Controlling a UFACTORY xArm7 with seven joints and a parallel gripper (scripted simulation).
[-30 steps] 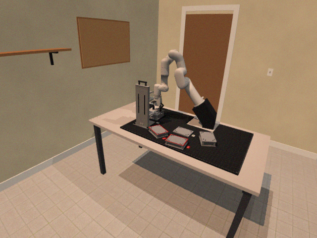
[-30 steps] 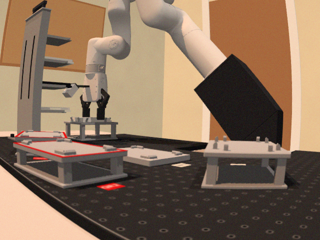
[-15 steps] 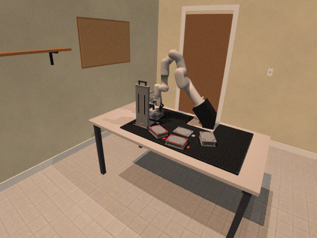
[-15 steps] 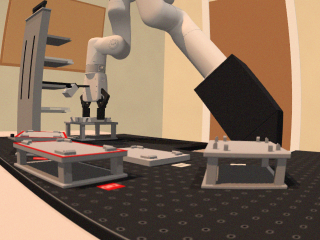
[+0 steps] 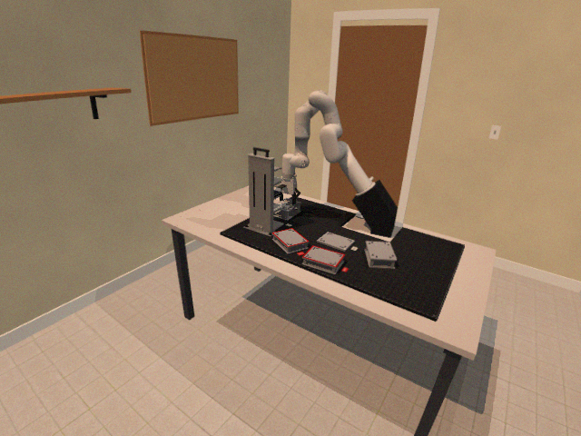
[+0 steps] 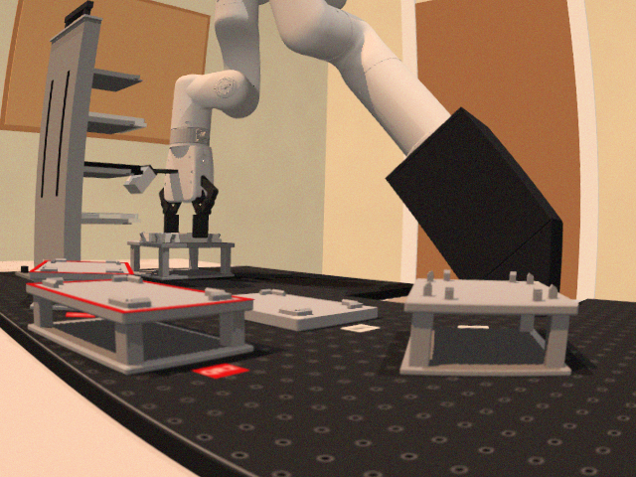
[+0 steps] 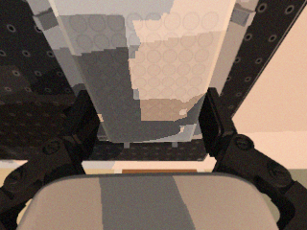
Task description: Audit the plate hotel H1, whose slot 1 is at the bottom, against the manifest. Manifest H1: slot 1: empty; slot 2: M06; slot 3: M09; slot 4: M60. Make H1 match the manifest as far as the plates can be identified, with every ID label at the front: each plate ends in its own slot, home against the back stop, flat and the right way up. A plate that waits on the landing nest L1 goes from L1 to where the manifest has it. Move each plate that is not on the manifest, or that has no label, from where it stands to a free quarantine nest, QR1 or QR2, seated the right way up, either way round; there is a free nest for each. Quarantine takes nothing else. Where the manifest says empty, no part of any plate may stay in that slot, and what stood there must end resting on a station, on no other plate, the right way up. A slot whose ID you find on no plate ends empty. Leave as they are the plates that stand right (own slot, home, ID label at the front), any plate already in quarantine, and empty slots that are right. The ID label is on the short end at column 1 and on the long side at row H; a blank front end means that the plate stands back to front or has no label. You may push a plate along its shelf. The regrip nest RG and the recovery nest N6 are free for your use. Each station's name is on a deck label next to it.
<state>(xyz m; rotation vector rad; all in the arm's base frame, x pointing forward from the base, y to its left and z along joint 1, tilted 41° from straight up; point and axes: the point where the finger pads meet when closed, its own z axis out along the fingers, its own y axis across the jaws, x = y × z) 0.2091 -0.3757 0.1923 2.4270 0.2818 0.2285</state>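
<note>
Right now the RG label is 9 cm behind my hand, 1 cm to the right of it and 8 cm below it. Also, from my hand: pale plate (1 cm ahead, 1 cm below); then clear plate (19 cm ahead, 3 cm to the left, 2 cm above); then H1 deck label (12 cm ahead, 12 cm to the left, 8 cm below).
</note>
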